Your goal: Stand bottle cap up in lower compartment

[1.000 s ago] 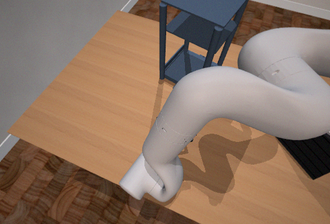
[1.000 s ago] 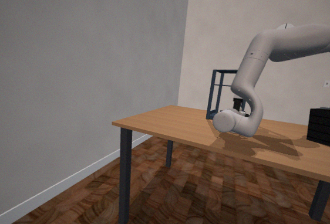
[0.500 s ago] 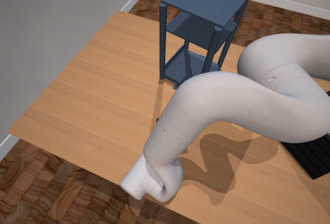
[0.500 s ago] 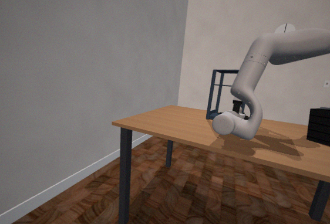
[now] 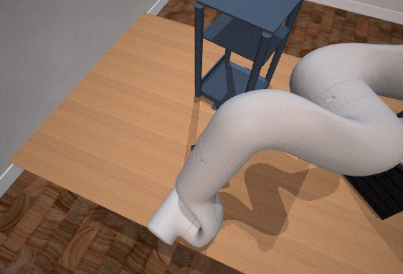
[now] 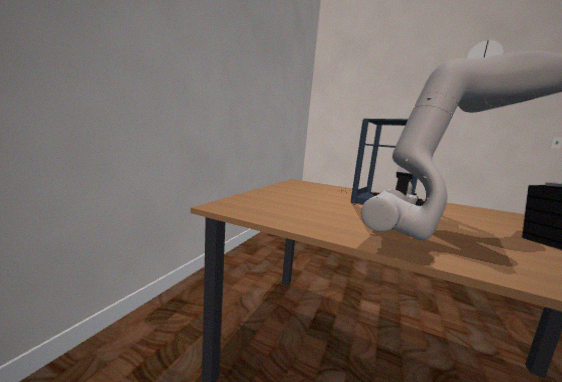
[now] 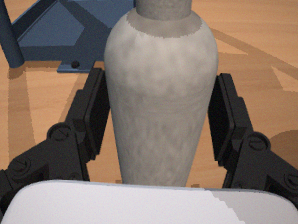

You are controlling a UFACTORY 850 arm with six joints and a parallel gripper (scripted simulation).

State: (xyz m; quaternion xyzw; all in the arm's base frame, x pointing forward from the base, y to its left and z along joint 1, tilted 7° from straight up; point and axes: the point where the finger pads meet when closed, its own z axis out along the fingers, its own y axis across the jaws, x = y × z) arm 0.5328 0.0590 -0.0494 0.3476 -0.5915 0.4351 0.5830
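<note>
Right now the bottle is 2 cm above my hand. The rest, counted from my hand: shelving unit: 32 cm to the right, 9 cm above.
</note>
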